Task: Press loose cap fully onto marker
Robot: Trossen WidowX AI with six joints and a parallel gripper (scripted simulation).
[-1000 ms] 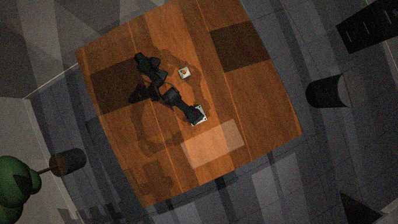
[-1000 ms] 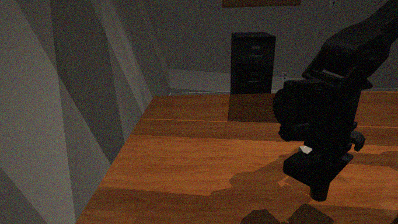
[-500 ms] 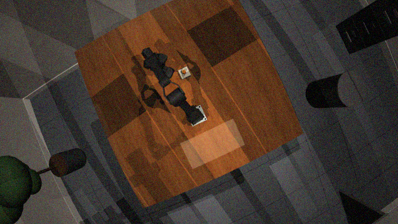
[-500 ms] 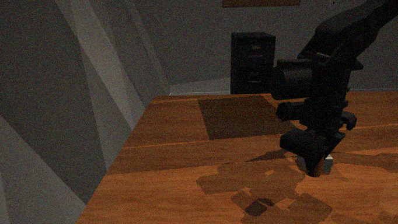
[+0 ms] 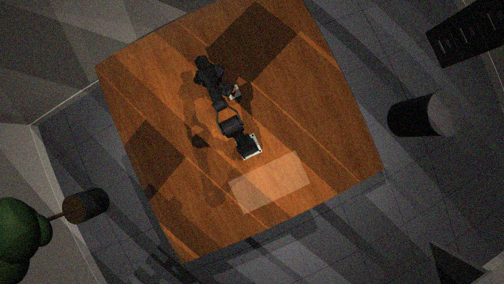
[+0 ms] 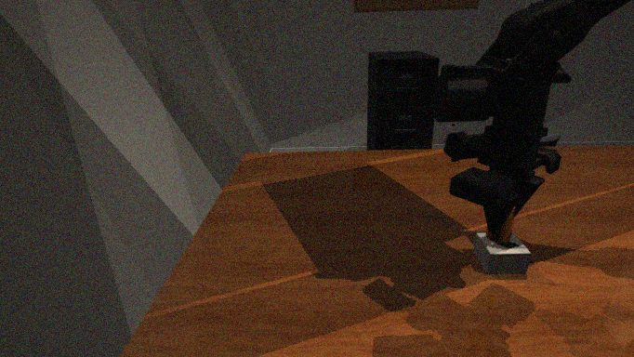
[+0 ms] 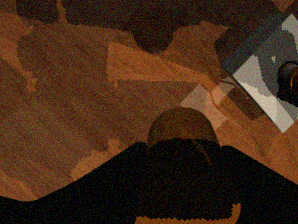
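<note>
Now: gripper tip 4 cm past the holder block, 7 cm to the left of it and 9 cm above it. From my gripper tip the other things lie so: orange cap (1 cm above).
</note>
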